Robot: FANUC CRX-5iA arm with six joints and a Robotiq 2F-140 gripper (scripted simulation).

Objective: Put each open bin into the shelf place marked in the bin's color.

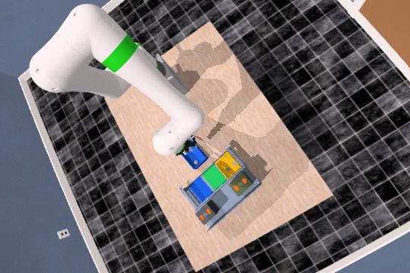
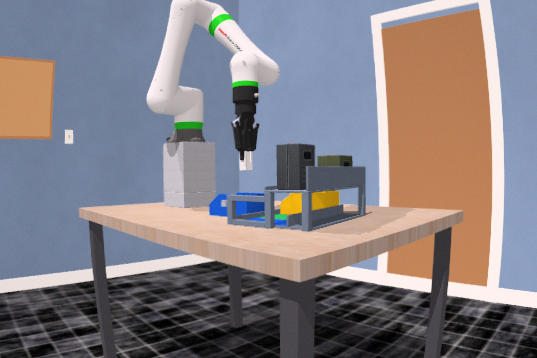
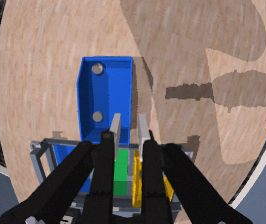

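The blue bin lies 1 cm ahead of my hand, 5 cm to the right of it and 15 cm below it. Round my hand: yellow bin (20 cm ahead, 12 cm to the left, 14 cm below); dark box (34 cm ahead, 9 cm to the right, 3 cm below).
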